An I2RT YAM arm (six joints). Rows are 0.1 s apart.
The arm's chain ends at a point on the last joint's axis. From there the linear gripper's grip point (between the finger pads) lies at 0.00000 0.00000 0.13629 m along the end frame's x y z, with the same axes.
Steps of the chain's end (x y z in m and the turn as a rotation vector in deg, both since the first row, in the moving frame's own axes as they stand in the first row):
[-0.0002, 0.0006, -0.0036, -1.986, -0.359, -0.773]
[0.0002, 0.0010, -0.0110, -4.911, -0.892, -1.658]
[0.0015, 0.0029, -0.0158, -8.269, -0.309, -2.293]
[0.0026, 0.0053, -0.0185, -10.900, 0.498, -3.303]
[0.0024, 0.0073, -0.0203, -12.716, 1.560, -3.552]
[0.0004, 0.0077, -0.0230, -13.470, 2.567, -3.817]
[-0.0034, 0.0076, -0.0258, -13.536, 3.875, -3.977]
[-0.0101, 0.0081, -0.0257, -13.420, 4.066, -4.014]
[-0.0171, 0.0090, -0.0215, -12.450, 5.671, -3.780]
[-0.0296, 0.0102, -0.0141, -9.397, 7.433, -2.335]
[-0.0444, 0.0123, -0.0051, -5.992, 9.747, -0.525]
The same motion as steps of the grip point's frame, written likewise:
[-0.0010, 0.0053, -0.0037, -1.986, -0.359, -0.773]
[-0.0017, 0.0127, -0.0115, -4.911, -0.892, -1.658]
[0.0012, 0.0225, -0.0172, -8.269, -0.309, -2.293]
[0.0045, 0.0310, -0.0210, -10.900, 0.498, -3.303]
[0.0070, 0.0372, -0.0237, -12.716, 1.560, -3.552]
[0.0075, 0.0392, -0.0269, -13.470, 2.567, -3.817]
[0.0068, 0.0391, -0.0299, -13.536, 3.875, -3.977]
[0.0006, 0.0393, -0.0298, -13.420, 4.066, -4.014]
[-0.0028, 0.0379, -0.0254, -12.450, 5.671, -3.780]
[-0.0116, 0.0320, -0.0171, -9.397, 7.433, -2.335]
[-0.0213, 0.0264, -0.0078, -5.992, 9.747, -0.525]

